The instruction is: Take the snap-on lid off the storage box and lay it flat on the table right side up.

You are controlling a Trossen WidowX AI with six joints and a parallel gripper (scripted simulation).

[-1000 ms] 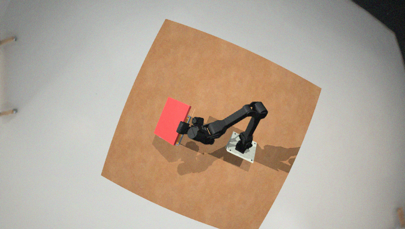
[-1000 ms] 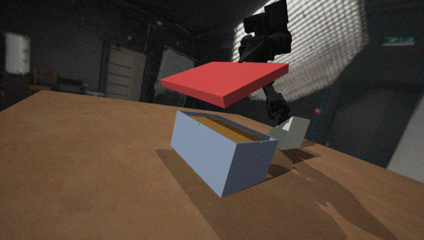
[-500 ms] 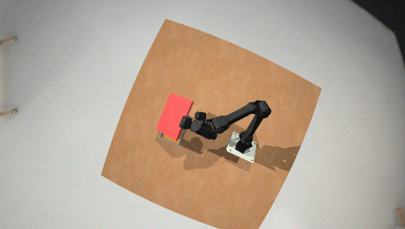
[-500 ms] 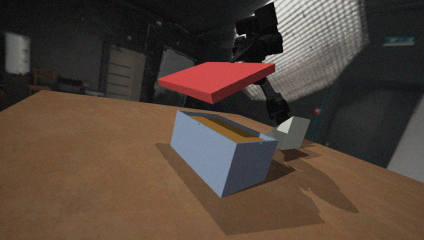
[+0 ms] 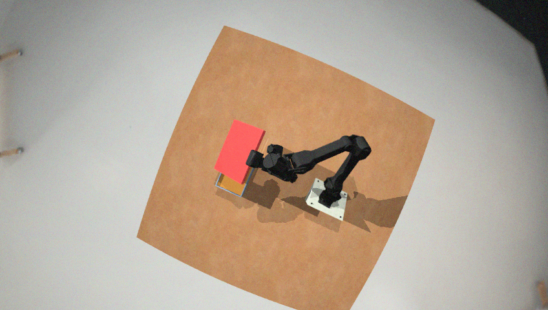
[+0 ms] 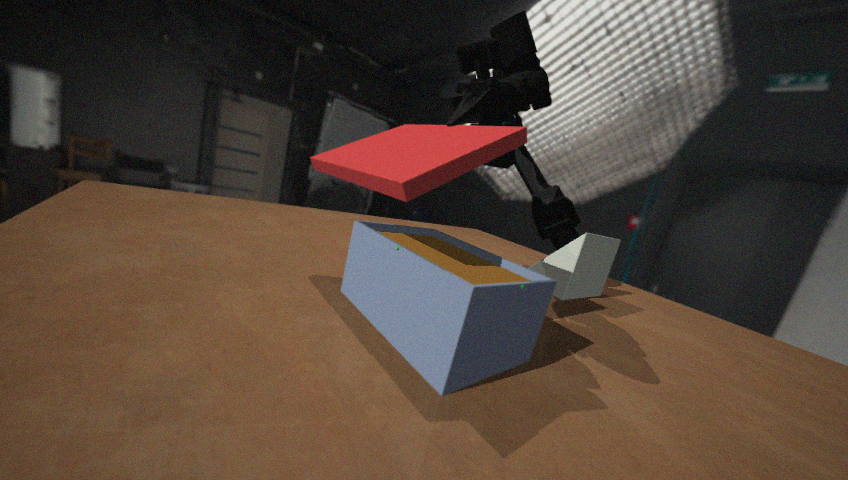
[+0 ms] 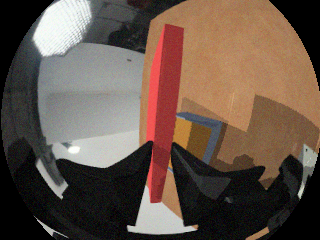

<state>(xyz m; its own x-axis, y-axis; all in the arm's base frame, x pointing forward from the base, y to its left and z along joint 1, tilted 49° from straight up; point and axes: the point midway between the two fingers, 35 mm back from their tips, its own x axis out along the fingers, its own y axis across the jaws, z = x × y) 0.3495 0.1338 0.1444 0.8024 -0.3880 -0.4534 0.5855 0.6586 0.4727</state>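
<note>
Now: the red lid 7 cm ahead of my gripper tip, 1 cm to the left of it and 4 cm below it. The rest, counted from my gripper tip: blue storage box: 4 cm ahead, 11 cm to the left, 19 cm below.
</note>
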